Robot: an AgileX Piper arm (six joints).
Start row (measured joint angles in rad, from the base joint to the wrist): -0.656, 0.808, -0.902, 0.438, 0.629, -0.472
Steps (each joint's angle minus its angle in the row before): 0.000, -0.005, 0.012, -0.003, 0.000, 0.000; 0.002, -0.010, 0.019, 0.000, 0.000, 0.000; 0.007, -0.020, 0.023, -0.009, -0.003, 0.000; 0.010, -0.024, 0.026, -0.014, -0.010, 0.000; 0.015, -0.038, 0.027, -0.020, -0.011, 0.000; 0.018, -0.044, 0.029, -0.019, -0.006, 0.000; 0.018, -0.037, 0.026, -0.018, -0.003, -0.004; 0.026, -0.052, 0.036, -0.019, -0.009, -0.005; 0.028, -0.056, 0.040, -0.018, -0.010, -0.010; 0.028, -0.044, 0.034, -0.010, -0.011, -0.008
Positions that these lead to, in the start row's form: -0.656, 0.803, -0.890, 0.435, 0.629, -0.472; -0.654, 0.793, -0.871, 0.435, 0.629, -0.472; -0.647, 0.773, -0.848, 0.426, 0.626, -0.472; -0.637, 0.749, -0.822, 0.412, 0.616, -0.472; -0.622, 0.711, -0.795, 0.392, 0.605, -0.472; -0.604, 0.667, -0.766, 0.373, 0.599, -0.472; -0.586, 0.630, -0.740, 0.355, 0.596, -0.476; -0.560, 0.578, -0.704, 0.336, 0.587, -0.481; -0.532, 0.522, -0.664, 0.318, 0.577, -0.491; -0.504, 0.478, -0.630, 0.308, 0.566, -0.499
